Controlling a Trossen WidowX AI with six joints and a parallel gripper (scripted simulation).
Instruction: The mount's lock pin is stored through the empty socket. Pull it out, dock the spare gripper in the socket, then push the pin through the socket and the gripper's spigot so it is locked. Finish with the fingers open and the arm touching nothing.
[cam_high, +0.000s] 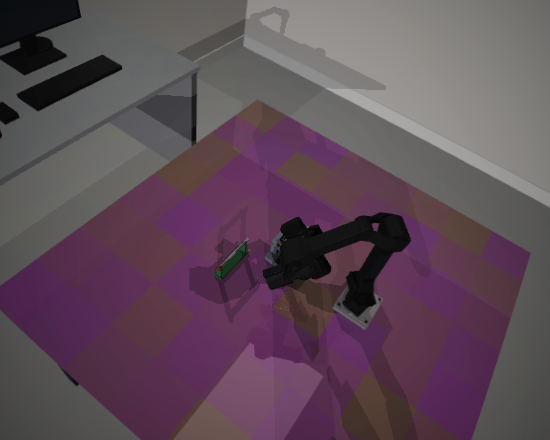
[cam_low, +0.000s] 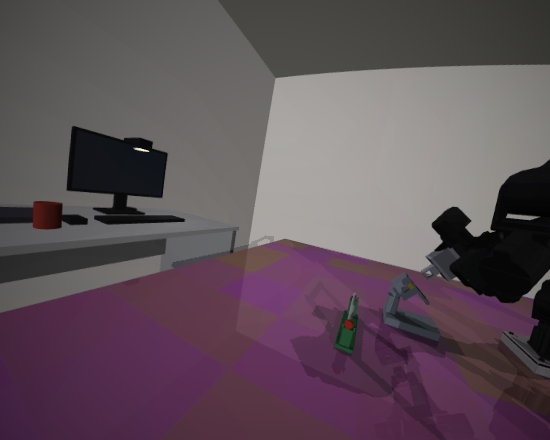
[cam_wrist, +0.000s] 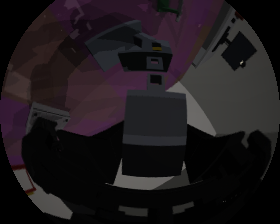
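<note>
My gripper tip is 160 mm to the right of the green cradle, 140 mm short of it and 140 mm above it. Also, from my gripper tip: spare gripper (10 mm to the left); grey mount (110 mm below, 60 mm ahead, 20 mm to the left).
</note>
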